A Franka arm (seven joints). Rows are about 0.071 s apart.
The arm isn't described. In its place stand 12 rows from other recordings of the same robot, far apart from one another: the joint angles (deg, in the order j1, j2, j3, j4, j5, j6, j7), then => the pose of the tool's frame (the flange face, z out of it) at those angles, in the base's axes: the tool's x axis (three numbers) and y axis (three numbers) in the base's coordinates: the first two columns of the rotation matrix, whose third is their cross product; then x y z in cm.
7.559 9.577 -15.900 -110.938 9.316 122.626 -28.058 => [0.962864 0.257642 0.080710 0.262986 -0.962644 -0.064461 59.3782 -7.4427 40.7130]
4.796 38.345 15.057 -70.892 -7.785 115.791 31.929 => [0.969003 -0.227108 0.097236 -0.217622 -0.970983 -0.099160 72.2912 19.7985 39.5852]
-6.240 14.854 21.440 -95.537 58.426 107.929 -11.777 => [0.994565 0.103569 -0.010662 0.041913 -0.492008 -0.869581 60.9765 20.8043 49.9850]
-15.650 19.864 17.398 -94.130 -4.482 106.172 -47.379 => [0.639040 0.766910 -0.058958 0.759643 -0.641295 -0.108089 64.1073 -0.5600 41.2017]
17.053 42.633 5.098 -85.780 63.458 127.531 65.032 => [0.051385 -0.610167 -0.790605 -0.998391 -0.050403 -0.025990 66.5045 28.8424 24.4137]
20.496 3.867 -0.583 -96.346 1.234 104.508 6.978 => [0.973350 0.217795 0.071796 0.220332 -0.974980 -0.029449 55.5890 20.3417 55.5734]
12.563 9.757 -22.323 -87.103 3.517 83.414 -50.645 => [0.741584 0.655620 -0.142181 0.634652 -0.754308 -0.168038 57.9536 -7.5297 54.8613]
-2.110 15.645 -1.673 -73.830 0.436 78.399 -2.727 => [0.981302 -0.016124 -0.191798 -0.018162 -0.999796 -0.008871 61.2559 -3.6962 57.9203]
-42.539 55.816 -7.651 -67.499 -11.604 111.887 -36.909 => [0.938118 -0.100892 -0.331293 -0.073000 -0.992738 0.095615 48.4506 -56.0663 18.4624]
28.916 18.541 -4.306 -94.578 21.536 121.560 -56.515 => [0.312256 0.891398 0.328490 0.949418 -0.304893 -0.075134 59.8327 29.7992 44.1580]
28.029 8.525 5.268 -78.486 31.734 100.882 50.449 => [0.927730 -0.247196 -0.279663 -0.361038 -0.784418 -0.504322 49.3706 37.3753 66.7099]
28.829 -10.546 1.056 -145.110 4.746 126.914 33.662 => [0.982322 -0.121140 -0.142716 -0.118299 -0.992576 0.028260 36.9638 21.5379 33.0381]
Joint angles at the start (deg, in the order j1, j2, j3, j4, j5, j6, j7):
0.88, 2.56, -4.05, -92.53, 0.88, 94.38, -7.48
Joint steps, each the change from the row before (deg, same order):
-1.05, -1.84, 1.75, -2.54, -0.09, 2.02, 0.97
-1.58, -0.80, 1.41, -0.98, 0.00, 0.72, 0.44
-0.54, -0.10, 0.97, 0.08, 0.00, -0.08, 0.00
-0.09, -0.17, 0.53, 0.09, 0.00, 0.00, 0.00
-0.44, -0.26, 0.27, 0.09, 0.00, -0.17, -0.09
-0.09, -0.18, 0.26, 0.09, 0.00, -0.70, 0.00
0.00, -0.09, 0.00, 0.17, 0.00, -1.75, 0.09
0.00, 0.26, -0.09, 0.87, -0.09, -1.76, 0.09
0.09, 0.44, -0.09, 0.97, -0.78, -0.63, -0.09
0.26, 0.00, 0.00, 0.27, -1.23, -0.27, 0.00
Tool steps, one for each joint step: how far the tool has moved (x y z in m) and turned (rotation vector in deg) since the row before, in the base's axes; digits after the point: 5 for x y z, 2 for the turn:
-0.00673, 0.00639, 0.00014, -0.01, -1.30, -0.29
-0.00335, -0.00168, 0.00079, 0.01, -0.53, -0.62
-0.00033, 0.00425, 0.00153, -0.01, -0.10, 0.43
-0.00052, 0.00435, 0.00242, -0.01, -0.26, 0.44
-0.00144, -0.00159, 0.00303, -0.01, -0.18, -0.08
-0.00196, 0.00177, 0.00140, 0.01, 0.43, 0.18
-0.00348, 0.00016, -0.00042, 0.05, 1.49, -0.07
-0.00133, -0.00098, 0.00205, -0.05, 1.15, -0.15
0.00166, -0.00149, 0.00282, -0.76, 0.12, 0.14
-0.00027, 0.00029, 0.00186, -1.23, 0.04, 0.33

